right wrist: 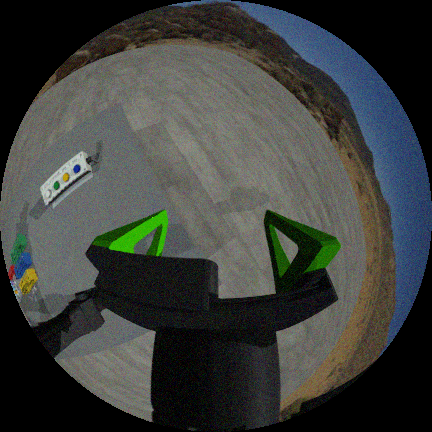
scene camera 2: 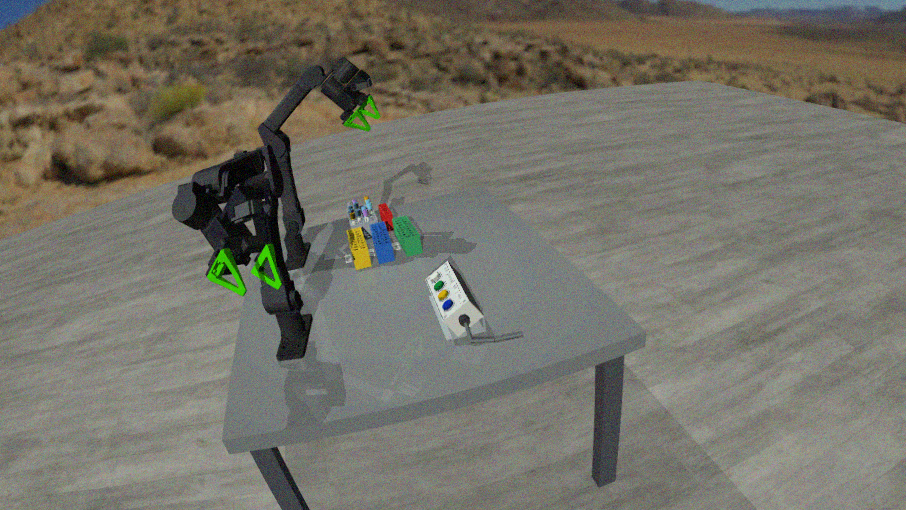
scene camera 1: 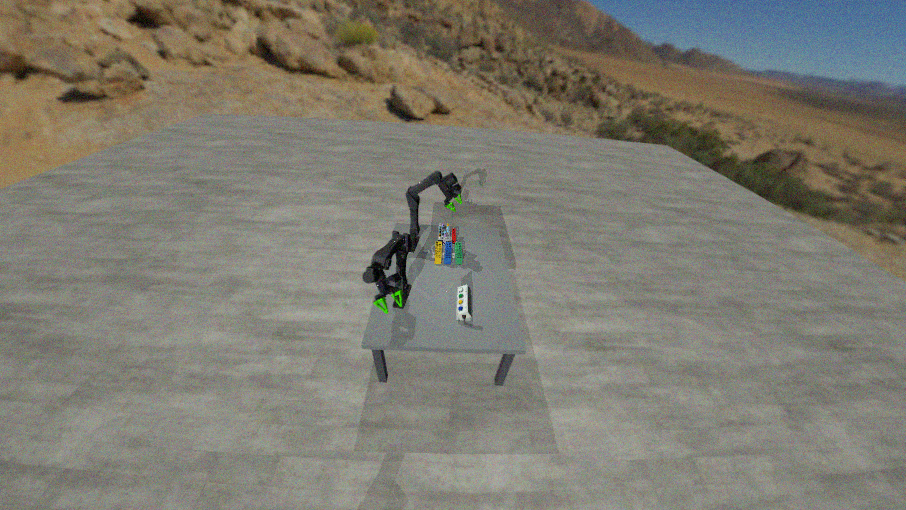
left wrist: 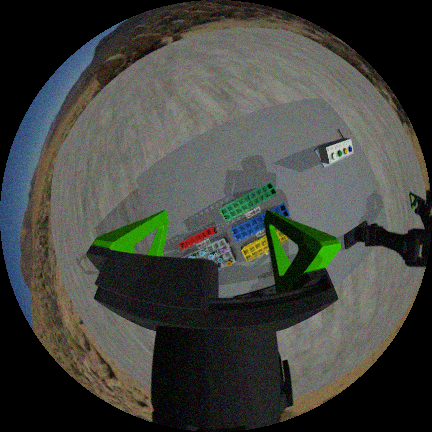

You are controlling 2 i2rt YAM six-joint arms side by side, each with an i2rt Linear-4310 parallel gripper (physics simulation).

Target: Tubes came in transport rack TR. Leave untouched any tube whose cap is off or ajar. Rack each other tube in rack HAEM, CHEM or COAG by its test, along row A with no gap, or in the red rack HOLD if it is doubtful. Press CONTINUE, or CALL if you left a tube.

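Pixels of known places: left gripper, between the fingertips: [scene camera 2: 374, 123] [scene camera 1: 458, 207] [left wrist: 215, 215]; right gripper, between the fingertips: [right wrist: 215, 214] [scene camera 2: 263, 290] [scene camera 1: 394, 309]; left arm's base, origin of its link: [scene camera 2: 297, 257] [scene camera 1: 412, 244]; right arm's base, origin of its link: [scene camera 2: 295, 337] [scene camera 1: 402, 296] [left wrist: 356, 233].
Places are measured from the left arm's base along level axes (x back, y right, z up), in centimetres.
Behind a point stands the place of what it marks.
Observation:
The pale transport rack [left wrist: 223, 246] {x -25.6, y -5.9, z 5.3 cm} holds several tubes with blue, purple and orange caps [scene camera 2: 361, 210] {x -23.8, y -9.3, z 8.3 cm}; caps and labels are too small to judge, and my left gripper's body hides part of it in the left wrist view. The red rack [scene camera 1: 453, 235] {x -30.3, y -18.1, z 0.8 cm} [scene camera 2: 385, 216] {x -31.0, y -7.7, z 5.3 cm} [left wrist: 198, 238] {x -30.5, y -14.6, z 1.4 cm} stands beside it. Yellow [scene camera 1: 438, 252] {x -22.8, y 12.6, z 5.4 cm} [scene camera 2: 358, 248] {x -23.1, y 17.7, z 5.7 cm} [left wrist: 255, 248] {x -21.8, y 4.0, z 5.8 cm}, blue [scene camera 1: 447, 252] {x -29.3, y 11.4, z 5.7 cm} [scene camera 2: 382, 242] {x -30.3, y 16.7, z 5.8 cm} [left wrist: 245, 229] {x -28.8, y 2.7, z 5.7 cm} and green [scene camera 1: 459, 252] {x -38.0, y 9.5, z 5.6 cm} [scene camera 2: 407, 235] {x -37.6, y 14.3, z 5.5 cm} [left wrist: 248, 202] {x -37.0, y 6.8, z 1.4 cm} racks stand side by side; no tubes show in them. My left gripper [scene camera 1: 455, 203] {x -33.4, y 0.7, z 38.0 cm} [scene camera 2: 368, 119] {x -33.4, y 0.7, z 38.0 cm} [left wrist: 215, 215] {x -33.4, y 0.7, z 38.0 cm} is open, high above the racks. My right gripper [scene camera 1: 389, 306] {x -13.9, y 87.7, z 28.2 cm} [scene camera 2: 261, 291] {x -13.9, y 87.7, z 28.2 cm} [right wrist: 215, 214] {x -13.9, y 87.7, z 28.2 cm} is open and empty.
A white button box [scene camera 1: 463, 302] {x -44.7, y 58.5, z 7.0 cm} [scene camera 2: 453, 297] {x -46.1, y 60.9, z 7.0 cm} [left wrist: 338, 152] {x -43.8, y 51.8, z 7.0 cm} [right wrist: 65, 176] {x -43.9, y 58.1, z 6.9 cm} with white, green, yellow and blue buttons stands on the grey table [scene camera 1: 437, 338] {x -34.3, y 81.0, z 0.0 cm} [scene camera 2: 393, 386] {x -31.0, y 80.4, z 0.0 cm}, apart from the racks. A cable comes from its end. The right gripper hangs near a table edge.

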